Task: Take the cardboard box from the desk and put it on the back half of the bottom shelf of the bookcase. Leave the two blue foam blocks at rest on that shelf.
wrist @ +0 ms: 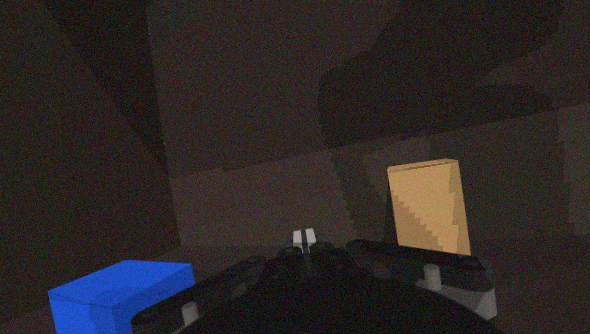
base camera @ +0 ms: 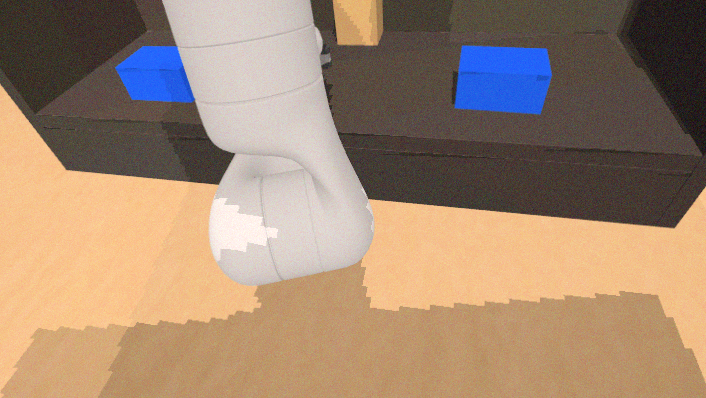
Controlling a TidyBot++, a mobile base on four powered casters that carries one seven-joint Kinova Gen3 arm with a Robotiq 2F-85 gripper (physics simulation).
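Frame: origin at the arm's base, x back, y right, z up, level; centimetres.
Where they show: gripper, fingertip midpoint: (wrist: 305, 243).
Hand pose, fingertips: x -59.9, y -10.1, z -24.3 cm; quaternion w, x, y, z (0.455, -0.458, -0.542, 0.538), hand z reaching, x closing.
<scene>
Each offset is from my fingertips to the top centre of the thing. Level surfaces: height alone.
The cardboard box {dx -9.2, dy +11.2, dz +3.7 cm} (base camera: 358, 22) (wrist: 429, 207) stands upright at the back of the bottom shelf {dz -5.3 cm} (base camera: 400, 115); its top is cut off in the base camera view. One blue foam block {dx +10.2, dy +26.1, dz -0.8 cm} (base camera: 502, 80) rests on the shelf to the right. The other blue foam block {dx +1.6, dy -14.5, dz -0.8 cm} (base camera: 152, 75) (wrist: 115, 295) rests on the left, partly hidden by the arm in the base camera view. My gripper (wrist: 305, 243) is shut and empty, with the box apart from it to the right and the left block to the lower left in the wrist view. The arm hides most of the gripper in the base camera view.
The bookcase's side panels (base camera: 65, 45) (base camera: 670, 65) stand at both ends of the shelf, with the back panel (base camera: 540, 17) behind. The grey arm (base camera: 270, 115) reaches in over the shelf's front edge. Wooden floor {dz -15.3 cm} (base camera: 500, 255) lies in front, partly in shadow.
</scene>
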